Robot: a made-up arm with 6 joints. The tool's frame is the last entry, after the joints.
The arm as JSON. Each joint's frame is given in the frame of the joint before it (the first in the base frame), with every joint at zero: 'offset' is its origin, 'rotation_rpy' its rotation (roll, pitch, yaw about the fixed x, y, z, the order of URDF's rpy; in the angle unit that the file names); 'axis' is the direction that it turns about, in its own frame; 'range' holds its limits. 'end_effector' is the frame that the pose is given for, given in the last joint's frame.
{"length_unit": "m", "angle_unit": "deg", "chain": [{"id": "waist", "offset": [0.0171, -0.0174, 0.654], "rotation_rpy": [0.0, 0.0, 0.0], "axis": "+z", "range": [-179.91, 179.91]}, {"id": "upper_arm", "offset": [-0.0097, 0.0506, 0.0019], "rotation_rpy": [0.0, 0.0, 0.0], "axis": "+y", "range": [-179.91, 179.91]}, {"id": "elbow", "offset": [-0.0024, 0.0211, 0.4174], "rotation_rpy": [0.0, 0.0, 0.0], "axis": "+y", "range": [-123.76, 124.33]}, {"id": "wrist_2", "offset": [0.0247, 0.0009, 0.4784], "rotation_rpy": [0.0, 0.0, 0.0], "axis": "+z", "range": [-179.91, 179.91]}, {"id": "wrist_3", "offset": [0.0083, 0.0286, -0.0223], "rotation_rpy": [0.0, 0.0, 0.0], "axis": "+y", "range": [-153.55, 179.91]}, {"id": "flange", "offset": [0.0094, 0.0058, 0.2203], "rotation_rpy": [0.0, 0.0, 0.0], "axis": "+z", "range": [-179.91, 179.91]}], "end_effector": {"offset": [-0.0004, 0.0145, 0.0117], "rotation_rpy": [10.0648, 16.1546, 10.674]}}
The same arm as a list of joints. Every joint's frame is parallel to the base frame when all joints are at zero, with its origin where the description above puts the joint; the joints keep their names.
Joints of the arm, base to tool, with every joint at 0 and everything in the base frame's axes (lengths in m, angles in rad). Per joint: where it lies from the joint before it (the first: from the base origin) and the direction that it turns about. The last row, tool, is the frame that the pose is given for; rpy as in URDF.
waist: axis 0 0 1 origin 0.0171 -0.0174 0.654
upper_arm: axis 0 1 0 origin -0.0097 0.0506 0.0019
elbow: axis 0 1 0 origin -0.0024 0.0211 0.4174
wrist_2: axis 0 0 1 origin 0.0247 0.0009 0.4784
wrist_3: axis 0 1 0 origin 0.0083 0.0286 -0.0223
flange: axis 0 0 1 origin 0.0094 0.0058 0.2203
tool: origin -0.0004 0.0145 0.0117 rpy 0.1757 0.282 0.1863
Joint limits (rad, base to tool): -3.14..3.14 -3.14..3.14 -2.16..2.17 -3.14..3.14 -2.68..3.14 -3.14..3.14

